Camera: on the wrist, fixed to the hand. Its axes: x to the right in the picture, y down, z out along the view.
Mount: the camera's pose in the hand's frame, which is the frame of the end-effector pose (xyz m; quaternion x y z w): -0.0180 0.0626 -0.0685 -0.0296 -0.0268 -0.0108 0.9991
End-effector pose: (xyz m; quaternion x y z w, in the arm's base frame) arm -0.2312 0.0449 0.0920 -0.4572 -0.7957 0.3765 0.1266
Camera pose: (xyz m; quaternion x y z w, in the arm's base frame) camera -0.1443 0.0819 0.0967 -0.4419 -0.8145 0.3635 0.0957
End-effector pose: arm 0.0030 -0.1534 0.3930 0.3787 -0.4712 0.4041 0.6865
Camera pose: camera -0.0349 -0.0711 0.3661 0.3740 -0.4971 0.3722 0.6889
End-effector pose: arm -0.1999 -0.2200 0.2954 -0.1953 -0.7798 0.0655 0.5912
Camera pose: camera -0.1167 -0.1784 0.2784 -0.2025 -0.7990 0.0412 0.5647
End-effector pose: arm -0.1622 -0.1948 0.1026 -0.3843 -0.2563 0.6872 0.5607
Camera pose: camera -0.1409 -0.2326 0.0186 -0.3794 -0.2956 0.6833 0.5494
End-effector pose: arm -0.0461 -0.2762 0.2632 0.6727 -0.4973 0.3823 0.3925
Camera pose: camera -0.1191 -0.2197 0.2835 0.6761 -0.5114 0.3450 0.4029
